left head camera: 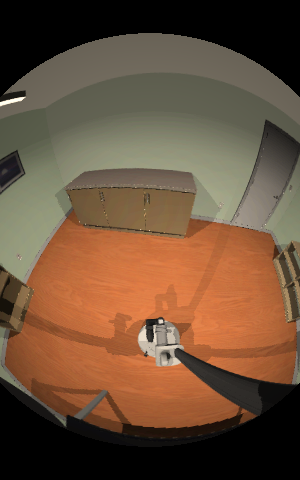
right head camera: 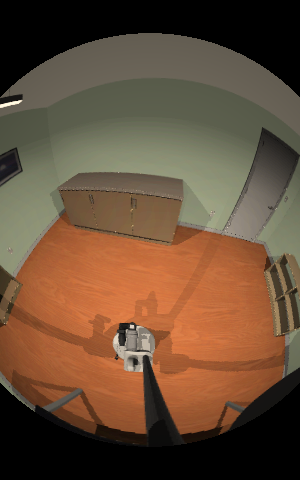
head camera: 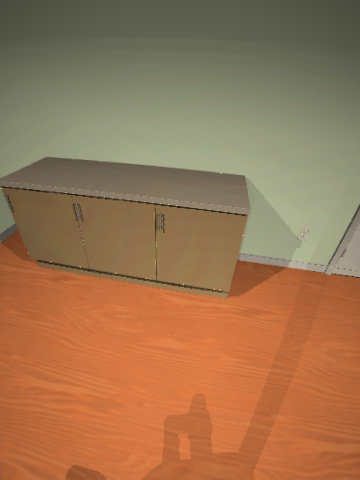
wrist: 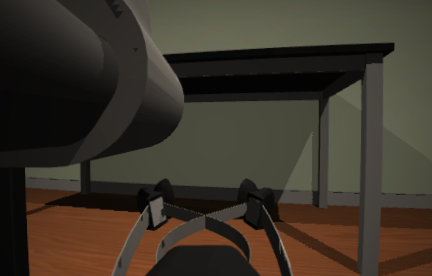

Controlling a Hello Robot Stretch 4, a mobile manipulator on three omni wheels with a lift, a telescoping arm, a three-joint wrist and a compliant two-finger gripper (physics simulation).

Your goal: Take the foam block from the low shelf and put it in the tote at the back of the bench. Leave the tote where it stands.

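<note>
My gripper is open, its two fingertips well apart with nothing between them in the wrist view. Beyond it stands a bench with a dark top and grey legs, seen from below the height of its top. Part of a bench with grey legs also shows at the bottom of the left head view and the right head view. The surface of the bench top is hidden. The foam block and the tote do not show in any view. I cannot tell which shelf is the low shelf.
A wooden cabinet with closed doors stands against the wall. An open shelf unit stands at the right wall, near a grey door. Another wooden unit shows at the left edge.
</note>
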